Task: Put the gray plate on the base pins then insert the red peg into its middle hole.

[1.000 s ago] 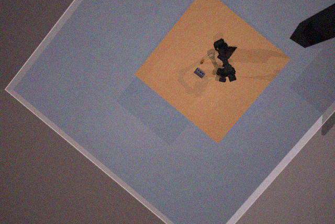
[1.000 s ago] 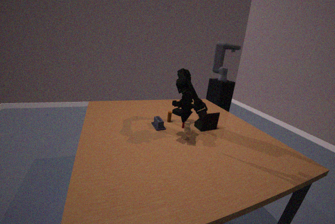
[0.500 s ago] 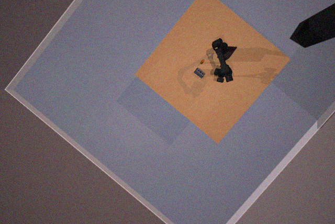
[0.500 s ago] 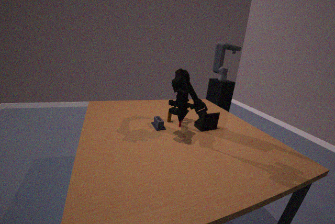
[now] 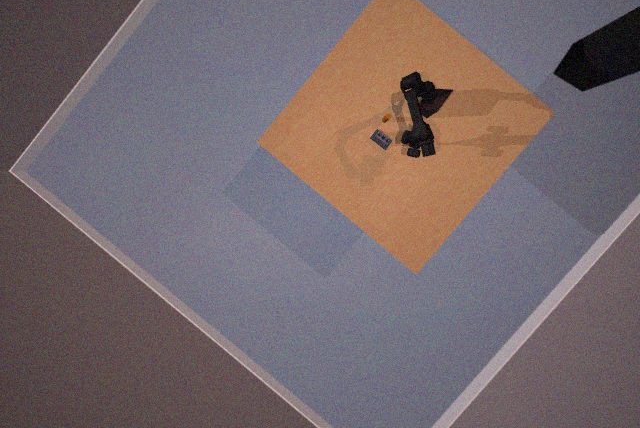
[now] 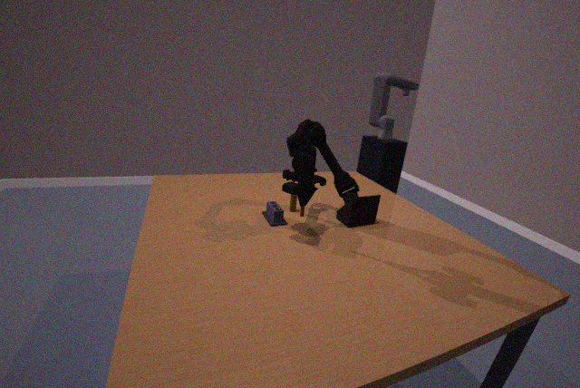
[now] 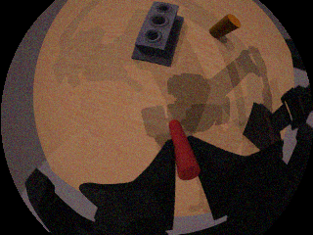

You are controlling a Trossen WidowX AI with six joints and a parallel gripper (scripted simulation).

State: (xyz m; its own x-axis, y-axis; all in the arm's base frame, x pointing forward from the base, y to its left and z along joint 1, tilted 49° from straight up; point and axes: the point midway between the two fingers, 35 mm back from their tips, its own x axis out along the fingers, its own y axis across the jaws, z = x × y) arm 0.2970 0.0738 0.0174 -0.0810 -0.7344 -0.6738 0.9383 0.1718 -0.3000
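Right now my gripper tip is 40 mm short of the gray plate, 140 mm to the left of it and 70 mm above it. Also, from my gripper tip: base 40 mm ahead, 140 mm to the right, 110 mm below; red peg right at my gripper tip.
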